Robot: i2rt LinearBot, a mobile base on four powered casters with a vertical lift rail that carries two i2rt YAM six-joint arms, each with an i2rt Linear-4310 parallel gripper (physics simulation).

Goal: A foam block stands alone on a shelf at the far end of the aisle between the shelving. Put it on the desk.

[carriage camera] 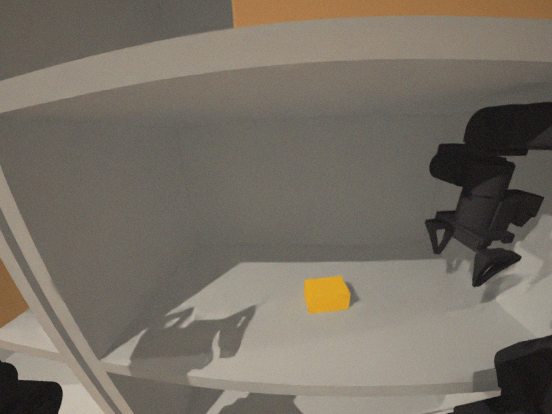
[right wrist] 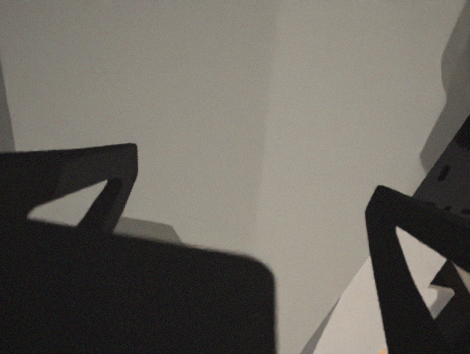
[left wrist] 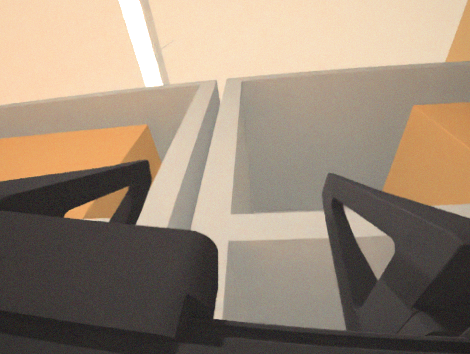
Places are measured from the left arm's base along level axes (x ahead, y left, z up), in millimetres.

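Where they show: left gripper, fingertip midpoint: (left wrist: pixel 236 177); right gripper, fingertip midpoint: (carriage camera: pixel 454 268) (right wrist: pixel 254 178).
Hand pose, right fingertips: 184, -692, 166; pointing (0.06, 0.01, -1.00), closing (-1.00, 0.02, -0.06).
Note:
After its pixels a point has its place, as x, y, z.
The yellow-orange foam block (carriage camera: pixel 327 295) @[232, -454, 91] lies on the pale shelf board (carriage camera: pixel 400 360) @[105, -553, 46], near the middle of the compartment in the carriage view. My right gripper (carriage camera: pixel 456 270) @[184, -692, 166] (right wrist: pixel 254 178) @[184, -692, 166] is open and empty, inside the same compartment, to the right of the block and apart from it, with its fingers pointing down. The block does not show in the right wrist view. My left gripper (left wrist: pixel 236 177) @[31, -7, 440] is open and empty, pointing at the shelving, away from the block. The desk does not show in these views.
The upper shelf board (carriage camera: pixel 300 42) @[86, -380, 487] runs above the compartment. An upright divider (carriage camera: pixel 55 290) @[133, 6, 215] bounds it on the left. Orange boxes (carriage camera: pixel 390 7) @[96, -462, 520] (left wrist: pixel 65 150) @[191, 320, 692] (left wrist: pixel 430 155) @[165, -330, 682] stand in upper compartments. Dark arm parts show at both lower corners of the carriage view.

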